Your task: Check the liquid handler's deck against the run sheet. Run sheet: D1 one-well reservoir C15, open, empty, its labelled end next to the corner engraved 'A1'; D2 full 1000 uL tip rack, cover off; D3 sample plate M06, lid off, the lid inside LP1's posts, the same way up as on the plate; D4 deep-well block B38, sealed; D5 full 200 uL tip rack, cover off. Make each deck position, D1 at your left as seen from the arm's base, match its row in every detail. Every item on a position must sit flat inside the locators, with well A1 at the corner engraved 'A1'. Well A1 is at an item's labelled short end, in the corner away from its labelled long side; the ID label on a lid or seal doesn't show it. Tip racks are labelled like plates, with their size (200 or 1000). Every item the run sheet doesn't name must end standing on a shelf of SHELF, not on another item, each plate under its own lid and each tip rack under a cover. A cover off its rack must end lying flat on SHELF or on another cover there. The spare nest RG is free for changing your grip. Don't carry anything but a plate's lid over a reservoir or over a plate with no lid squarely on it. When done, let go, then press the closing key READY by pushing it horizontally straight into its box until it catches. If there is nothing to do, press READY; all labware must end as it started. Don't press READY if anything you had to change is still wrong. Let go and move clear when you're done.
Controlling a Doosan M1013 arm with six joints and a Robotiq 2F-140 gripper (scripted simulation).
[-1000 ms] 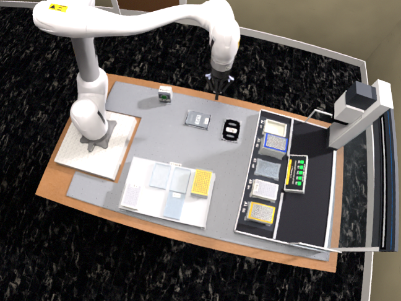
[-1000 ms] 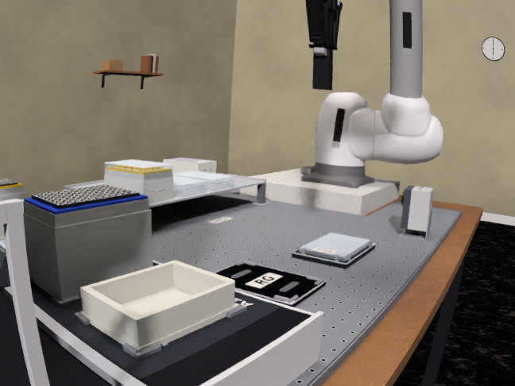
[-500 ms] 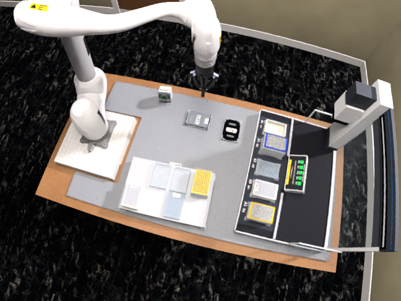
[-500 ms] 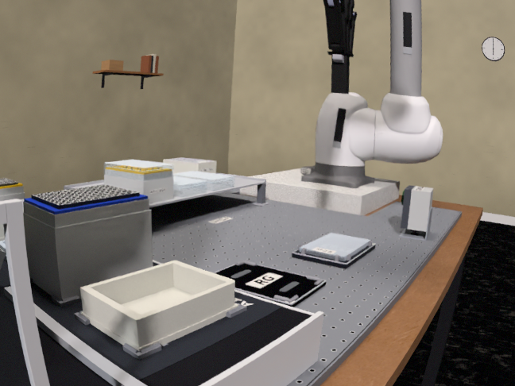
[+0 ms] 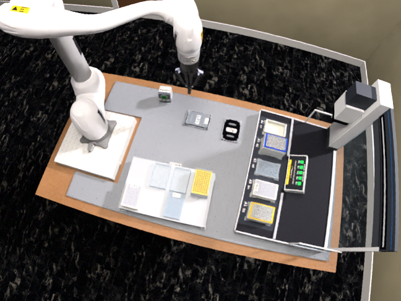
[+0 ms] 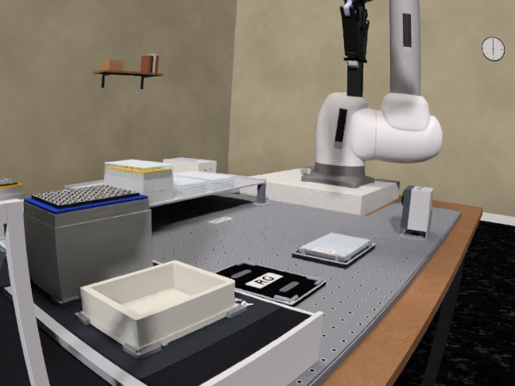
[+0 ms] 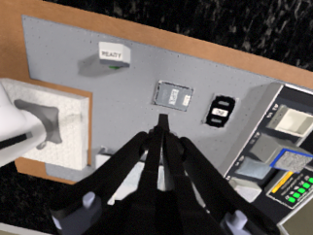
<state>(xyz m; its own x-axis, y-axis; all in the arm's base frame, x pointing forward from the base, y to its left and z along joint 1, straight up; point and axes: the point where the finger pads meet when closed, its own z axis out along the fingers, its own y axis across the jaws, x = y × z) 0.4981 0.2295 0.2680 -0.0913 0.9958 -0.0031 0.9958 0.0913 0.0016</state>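
My hand is 250 mm above the ready key box, 180 mm past it and 80 mm to the right of it. Also, from my hand: shelf 460 mm to the right, 260 mm below, 10 mm behind; lid 300 mm below, 50 mm ahead; RG nest 310 mm below, 250 mm ahead, 20 mm to the right.
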